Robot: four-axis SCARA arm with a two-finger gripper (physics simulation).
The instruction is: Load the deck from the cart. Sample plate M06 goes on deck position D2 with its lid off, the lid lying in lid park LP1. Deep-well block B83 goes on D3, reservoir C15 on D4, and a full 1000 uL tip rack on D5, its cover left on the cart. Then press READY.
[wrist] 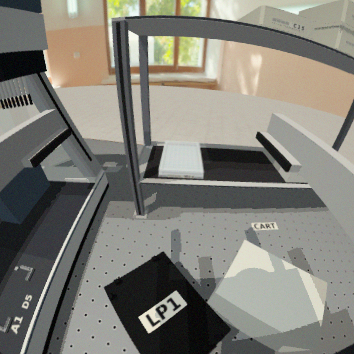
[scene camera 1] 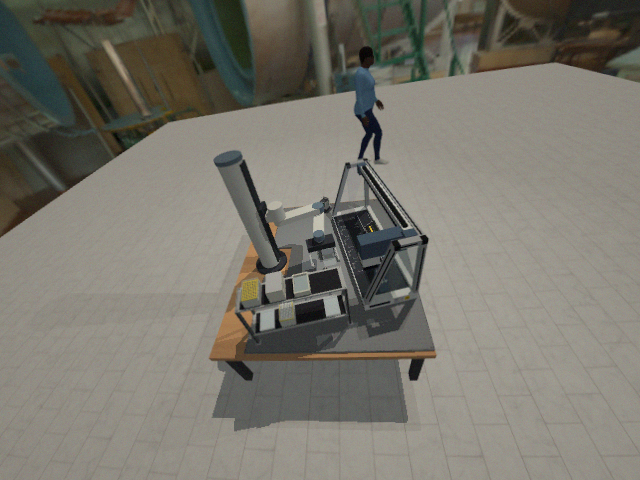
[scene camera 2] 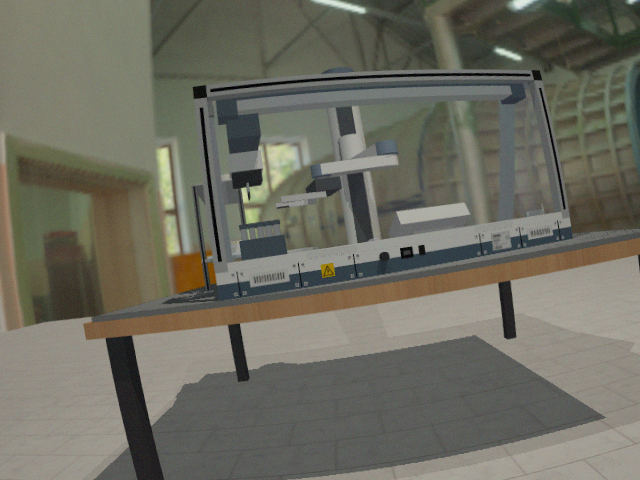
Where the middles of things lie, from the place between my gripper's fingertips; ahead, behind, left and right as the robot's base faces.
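My hand is 80 mm below the pipetting head [wrist: 30, 39], 50 mm to the left of it and 250 mm short of it.
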